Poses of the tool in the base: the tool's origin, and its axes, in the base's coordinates. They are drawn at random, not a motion.
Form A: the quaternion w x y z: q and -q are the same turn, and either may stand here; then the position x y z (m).
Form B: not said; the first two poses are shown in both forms.
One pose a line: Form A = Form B
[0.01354, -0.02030, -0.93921, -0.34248, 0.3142, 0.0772, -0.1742] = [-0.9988, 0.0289, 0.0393, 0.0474, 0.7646, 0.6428, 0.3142, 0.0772, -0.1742]
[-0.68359, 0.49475, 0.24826, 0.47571, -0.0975, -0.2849, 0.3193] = [0.4241, -0.4047, 0.8101, 0.8960, 0.0579, -0.4402, -0.0975, -0.2849, 0.3193]
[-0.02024, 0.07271, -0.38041, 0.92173, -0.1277, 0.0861, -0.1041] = [-0.9886, -0.0926, 0.1186, -0.0180, -0.7098, -0.7042, -0.1277, 0.0861, -0.1041]
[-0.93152, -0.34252, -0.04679, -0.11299, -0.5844, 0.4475, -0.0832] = [0.9701, 0.2426, -0.0098, -0.1785, 0.7398, 0.6487, -0.5844, 0.4475, -0.0832]
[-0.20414, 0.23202, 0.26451, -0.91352, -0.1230, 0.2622, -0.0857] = [-0.8090, 0.4957, -0.3159, -0.2502, -0.7767, -0.5780, -0.1230, 0.2622, -0.0857]
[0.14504, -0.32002, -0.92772, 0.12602, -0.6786, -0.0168, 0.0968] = [-0.7531, 0.6303, 0.1885, 0.5572, 0.7634, -0.3267, -0.6786, -0.0168, 0.0968]
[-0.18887, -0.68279, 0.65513, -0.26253, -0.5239, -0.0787, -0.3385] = [0.0038, -0.7955, 0.6060, -0.9938, -0.0703, -0.0861, -0.5239, -0.0787, -0.3385]
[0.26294, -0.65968, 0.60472, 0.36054, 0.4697, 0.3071, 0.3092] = [0.0086, -0.6082, -0.7937, -0.9875, -0.1303, 0.0891, 0.4697, 0.3071, 0.3092]
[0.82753, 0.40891, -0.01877, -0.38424, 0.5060, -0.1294, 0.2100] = [0.7040, -0.6513, -0.2832, 0.6206, 0.3703, 0.6912, 0.5060, -0.1294, 0.2100]
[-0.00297, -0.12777, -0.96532, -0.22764, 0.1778, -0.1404, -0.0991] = [-0.9673, 0.2480, 0.0524, 0.2453, 0.8637, 0.4403, 0.1778, -0.1404, -0.0991]
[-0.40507, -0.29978, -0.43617, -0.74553, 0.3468, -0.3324, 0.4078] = [-0.4921, 0.8655, 0.0936, -0.3425, -0.2914, 0.8932, 0.3468, -0.3324, 0.4078]
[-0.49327, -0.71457, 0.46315, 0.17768, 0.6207, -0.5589, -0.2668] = [0.5078, -0.8372, 0.2030, -0.4866, -0.0844, 0.8695, 0.6207, -0.5589, -0.2668]
